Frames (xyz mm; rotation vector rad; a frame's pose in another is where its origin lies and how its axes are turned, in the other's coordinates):
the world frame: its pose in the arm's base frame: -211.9 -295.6 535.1 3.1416 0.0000 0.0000
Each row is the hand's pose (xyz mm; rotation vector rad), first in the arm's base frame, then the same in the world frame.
Working: the arm's base frame: its pose in the world frame: 211.9 -295.6 535.1 3.1416 0.0000 0.0000

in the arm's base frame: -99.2 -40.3 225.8 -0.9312 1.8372 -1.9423
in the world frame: 112.7 -255.3 309.3 0.4054 1.7772 1.6810
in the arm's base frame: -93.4 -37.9 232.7 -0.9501 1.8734 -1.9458
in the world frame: 118.5 -257.7 302.4 0.3630 1.7614 1.6959
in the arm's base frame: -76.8 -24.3 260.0 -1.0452 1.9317 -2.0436
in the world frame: 135.1 -271.3 275.1 0.1834 1.7622 1.6657
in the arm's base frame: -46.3 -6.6 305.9 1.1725 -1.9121 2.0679
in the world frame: 165.6 -289.0 229.2 -0.1157 1.7259 1.5959
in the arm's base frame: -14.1 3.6 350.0 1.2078 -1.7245 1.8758
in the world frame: 197.8 -299.2 185.1 -0.4010 1.6437 1.5111
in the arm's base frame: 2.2 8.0 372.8 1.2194 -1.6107 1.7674
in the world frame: 214.1 -303.6 162.3 -0.5624 1.5911 1.4500
